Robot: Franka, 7 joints.
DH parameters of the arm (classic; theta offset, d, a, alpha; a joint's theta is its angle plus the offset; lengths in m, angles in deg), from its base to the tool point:
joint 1: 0 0.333 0 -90
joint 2: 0 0 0 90
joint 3: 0 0.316 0.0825 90
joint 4: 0 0 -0.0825 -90
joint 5: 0 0.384 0 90
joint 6: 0 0 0.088 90
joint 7: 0 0.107 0 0
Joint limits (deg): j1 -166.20..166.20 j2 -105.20..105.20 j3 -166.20..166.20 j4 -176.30..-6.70 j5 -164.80..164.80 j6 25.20..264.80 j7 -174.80..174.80
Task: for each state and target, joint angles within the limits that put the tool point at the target. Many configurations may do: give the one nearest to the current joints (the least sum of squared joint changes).
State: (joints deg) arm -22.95 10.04 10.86 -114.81 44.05 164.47 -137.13
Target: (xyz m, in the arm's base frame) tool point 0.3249 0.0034 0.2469
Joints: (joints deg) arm -12.01 -16.29 18.88 -168.55 46.72 154.06 -137.13
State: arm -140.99 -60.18 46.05 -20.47 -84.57 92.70 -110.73
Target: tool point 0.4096 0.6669 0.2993
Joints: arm -125.83 -101.28 40.72 -6.70 -90.18 78.73 -110.73
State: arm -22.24 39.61 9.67 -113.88 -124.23 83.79 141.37
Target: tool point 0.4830 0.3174 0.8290
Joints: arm 6.82 6.12 37.38 -80.70 -135.09 90.25 141.37
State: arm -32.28 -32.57 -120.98 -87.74 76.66 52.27 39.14
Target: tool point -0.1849 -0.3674 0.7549
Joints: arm -23.42 -19.73 -90.73 -83.25 75.53 29.75 39.14
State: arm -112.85 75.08 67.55 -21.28 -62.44 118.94 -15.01
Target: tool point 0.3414 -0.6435 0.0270
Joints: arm -93.79 93.86 64.07 -53.82 -57.14 103.91 -15.01
